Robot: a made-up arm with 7 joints.
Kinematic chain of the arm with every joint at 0, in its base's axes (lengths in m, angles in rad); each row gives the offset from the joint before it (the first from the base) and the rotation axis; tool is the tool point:
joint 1: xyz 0 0 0.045 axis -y
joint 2: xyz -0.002 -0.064 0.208 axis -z
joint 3: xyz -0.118 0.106 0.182 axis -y
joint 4: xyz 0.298 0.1 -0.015 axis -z
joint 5: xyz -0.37 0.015 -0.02 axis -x
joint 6: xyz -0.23 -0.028 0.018 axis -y
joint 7: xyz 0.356 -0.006 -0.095 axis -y
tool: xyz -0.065 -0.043 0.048
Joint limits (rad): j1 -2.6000..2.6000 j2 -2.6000..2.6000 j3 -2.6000..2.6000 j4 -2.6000..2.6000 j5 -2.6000..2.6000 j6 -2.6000..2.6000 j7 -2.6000..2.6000
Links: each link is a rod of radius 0.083 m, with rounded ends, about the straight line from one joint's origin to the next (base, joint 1, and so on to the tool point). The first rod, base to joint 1, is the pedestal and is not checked.
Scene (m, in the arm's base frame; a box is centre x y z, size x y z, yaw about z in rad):
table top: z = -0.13
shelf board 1: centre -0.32 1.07 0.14 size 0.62 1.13 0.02 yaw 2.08
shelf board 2: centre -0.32 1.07 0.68 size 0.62 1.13 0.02 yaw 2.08
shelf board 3: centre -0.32 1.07 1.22 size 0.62 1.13 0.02 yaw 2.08
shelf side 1: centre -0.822 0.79 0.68 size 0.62 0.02 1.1 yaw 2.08
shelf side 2: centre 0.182 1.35 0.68 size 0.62 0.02 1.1 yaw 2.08
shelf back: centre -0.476 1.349 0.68 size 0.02 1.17 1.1 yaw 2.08
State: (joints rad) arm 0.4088 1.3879 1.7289 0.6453 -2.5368 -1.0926 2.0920
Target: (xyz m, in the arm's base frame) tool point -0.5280 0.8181 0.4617
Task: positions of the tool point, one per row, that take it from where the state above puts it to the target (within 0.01 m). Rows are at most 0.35 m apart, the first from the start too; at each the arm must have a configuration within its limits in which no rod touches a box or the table.
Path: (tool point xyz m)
1: 0.2057 0.4595 0.6723
2: -0.0749 0.4482 0.5987
3: -0.2903 0.3925 0.4617
4: -0.3181 0.5483 0.4740
5: -0.3961 0.6963 0.4720
6: -0.5280 0.8181 0.4617

